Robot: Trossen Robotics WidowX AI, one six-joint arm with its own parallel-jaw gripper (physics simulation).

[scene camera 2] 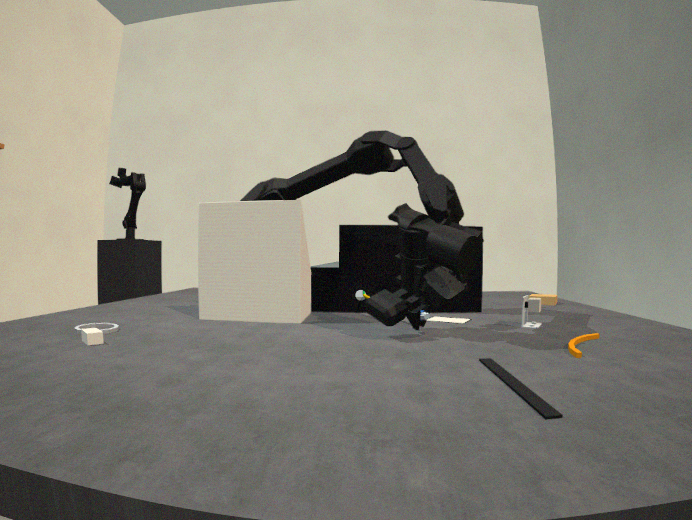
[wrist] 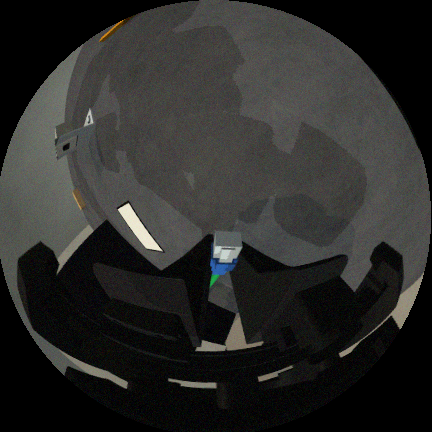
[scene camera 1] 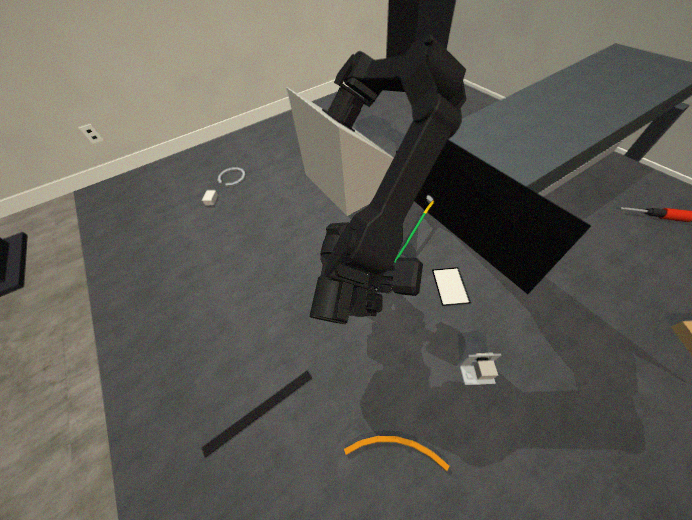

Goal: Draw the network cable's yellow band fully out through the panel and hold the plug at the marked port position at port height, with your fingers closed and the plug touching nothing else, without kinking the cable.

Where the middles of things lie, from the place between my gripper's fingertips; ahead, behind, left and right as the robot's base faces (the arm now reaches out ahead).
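The white card (scene camera 1: 449, 282) first: my hand is 70 mm short of it and 110 mm to the right of it. Then there's a dark bar (scene camera 1: 218, 441), and that one's 80 mm ahead of my hand and 320 mm to the right of it.
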